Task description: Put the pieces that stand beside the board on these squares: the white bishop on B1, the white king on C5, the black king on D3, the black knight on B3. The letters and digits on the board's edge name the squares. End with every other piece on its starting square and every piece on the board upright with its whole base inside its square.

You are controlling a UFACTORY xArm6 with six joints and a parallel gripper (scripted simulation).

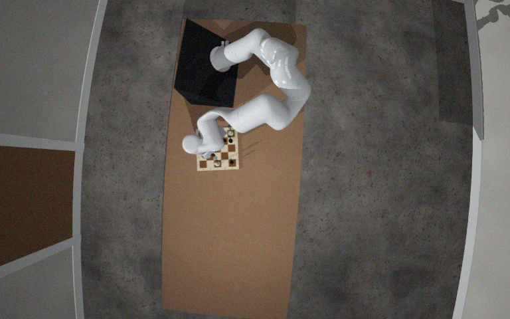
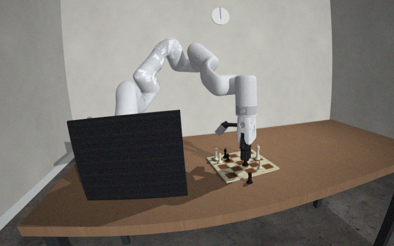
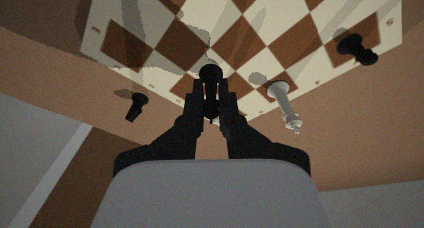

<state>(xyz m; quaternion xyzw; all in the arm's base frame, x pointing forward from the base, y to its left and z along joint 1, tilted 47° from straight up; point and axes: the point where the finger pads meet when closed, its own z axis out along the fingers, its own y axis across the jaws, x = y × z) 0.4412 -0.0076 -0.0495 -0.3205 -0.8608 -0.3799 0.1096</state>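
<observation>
The black king is 10 mm below my hand. Round my hand: white king (70 mm ahead, 40 mm to the left, 20 mm below); chessboard (40 mm to the left, 50 mm below); white pawn (50 mm ahead, 30 mm to the right, 40 mm below).
</observation>
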